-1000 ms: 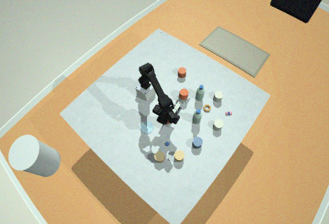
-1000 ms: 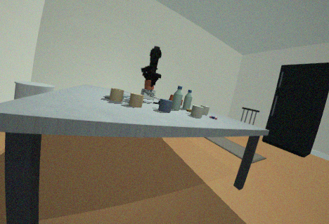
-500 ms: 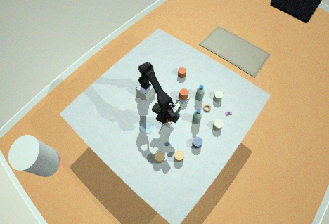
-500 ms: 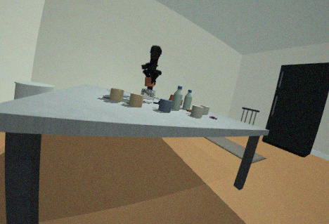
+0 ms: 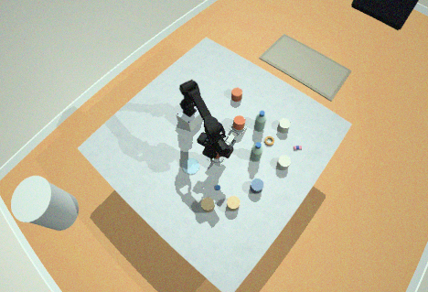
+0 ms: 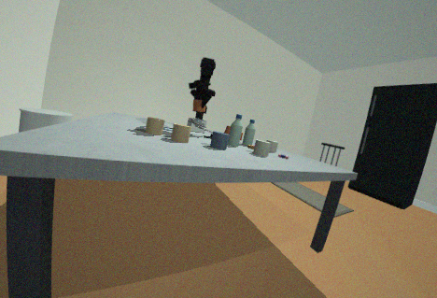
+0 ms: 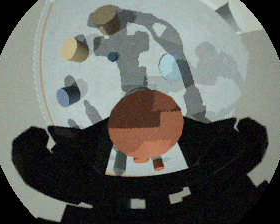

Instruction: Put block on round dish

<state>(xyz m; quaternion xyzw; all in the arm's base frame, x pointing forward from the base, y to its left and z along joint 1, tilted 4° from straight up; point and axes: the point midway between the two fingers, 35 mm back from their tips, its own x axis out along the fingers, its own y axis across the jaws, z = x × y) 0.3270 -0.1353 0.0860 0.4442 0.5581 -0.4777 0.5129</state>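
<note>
Now: gripper tip 10 mm to the right of the block and 80 mm above it. The rest, counted from my gripper tip: small blue piece: 100 mm ahead, 110 mm to the right, 160 mm below; blue cup: 280 mm ahead, 10 mm to the left, 130 mm below; round pale blue dish: 110 mm behind, 110 mm to the right, 160 mm below.
</note>
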